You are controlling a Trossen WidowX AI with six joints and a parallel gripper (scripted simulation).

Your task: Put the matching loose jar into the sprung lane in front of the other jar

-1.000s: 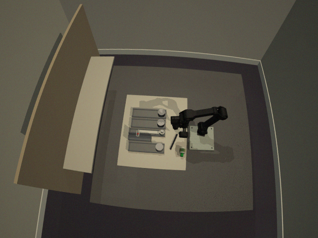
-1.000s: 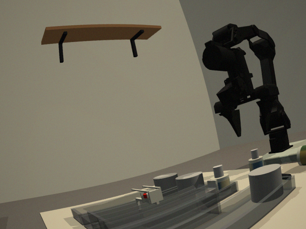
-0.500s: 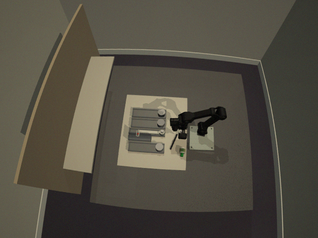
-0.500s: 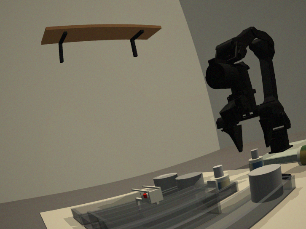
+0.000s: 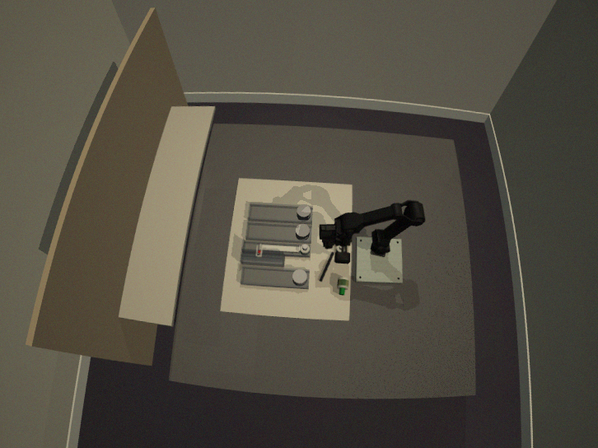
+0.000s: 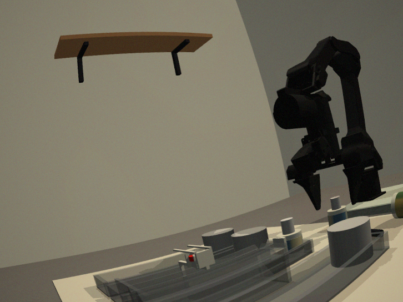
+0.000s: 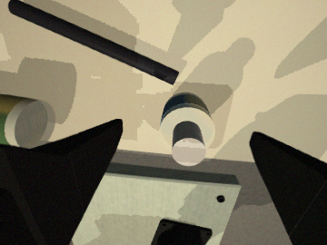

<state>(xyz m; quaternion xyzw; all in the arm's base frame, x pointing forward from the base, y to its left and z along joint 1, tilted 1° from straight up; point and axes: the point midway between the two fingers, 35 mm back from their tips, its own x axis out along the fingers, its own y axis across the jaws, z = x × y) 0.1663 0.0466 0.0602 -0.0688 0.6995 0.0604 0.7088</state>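
My gripper tip is 8 cm to the right of the black rod, 4 cm short of it and 4 cm above it. From my gripper tip the other things lie so: sprung lane (29 cm ahead, 9 cm to the left, 2 cm below); pale pusher part (25 cm ahead, 9 cm to the left, 1 cm above).
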